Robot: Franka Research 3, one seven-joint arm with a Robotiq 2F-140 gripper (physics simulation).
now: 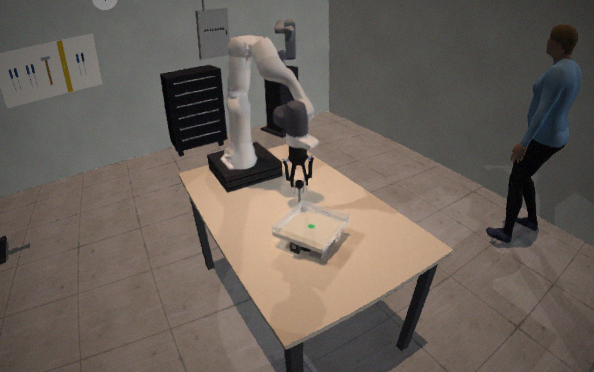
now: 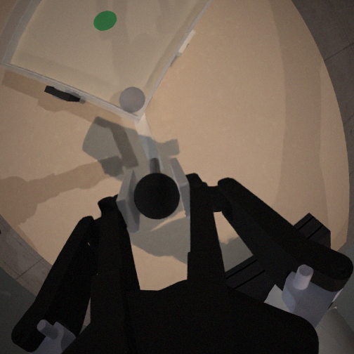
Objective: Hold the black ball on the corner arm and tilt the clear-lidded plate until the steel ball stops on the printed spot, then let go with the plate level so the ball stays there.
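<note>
The black ball [image 1: 299, 184] [image 2: 156, 196] sits on a thin post at the end of the plate's corner arm [image 2: 145, 132]. My gripper [image 1: 299, 185] [image 2: 154, 176] is shut on the black ball, one pad on each side. The clear-lidded plate [image 1: 295, 231] [image 2: 65, 60] stands in front of the gripper on a low support. The steel ball [image 1: 304, 208] [image 2: 132, 99] lies inside the plate at the corner nearest the gripper, close to both walls there. The green printed spot [image 1: 311, 226] [image 2: 105, 20] is near the plate's middle, apart from the steel ball. A slight tilt is hard to judge.
The wooden table [image 1: 280, 295] [image 2: 250, 100] carries the plate and the arm's black base [image 1: 245, 175]. Dark parts [image 1: 298, 247] [image 2: 62, 93] show at the plate's underside and edge. A person [image 1: 552, 105] stands on the floor at the right. A black drawer cabinet [image 1: 195, 107] stands behind.
</note>
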